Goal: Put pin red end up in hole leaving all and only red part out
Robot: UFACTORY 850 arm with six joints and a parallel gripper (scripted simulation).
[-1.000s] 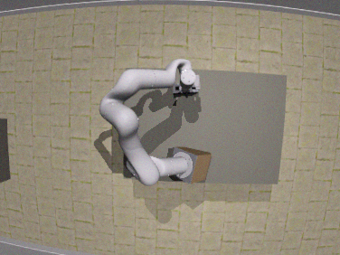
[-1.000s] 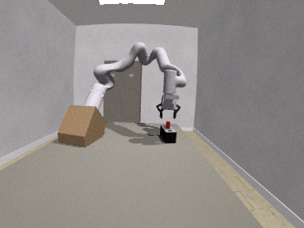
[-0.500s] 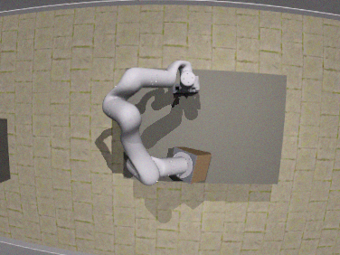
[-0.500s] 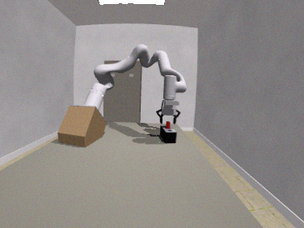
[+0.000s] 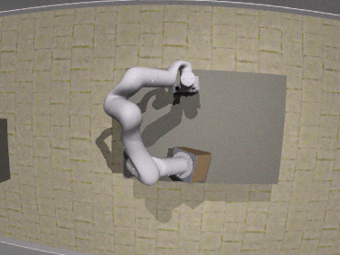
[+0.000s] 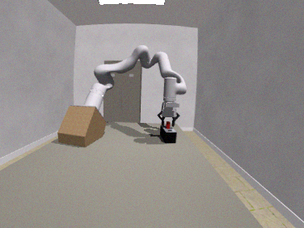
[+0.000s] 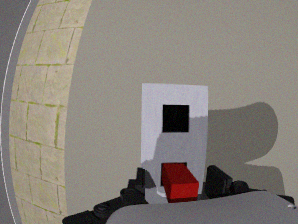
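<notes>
Now: the block 60 mm below my hand. From my hand the other things lie so: pin (10 mm below).
</notes>
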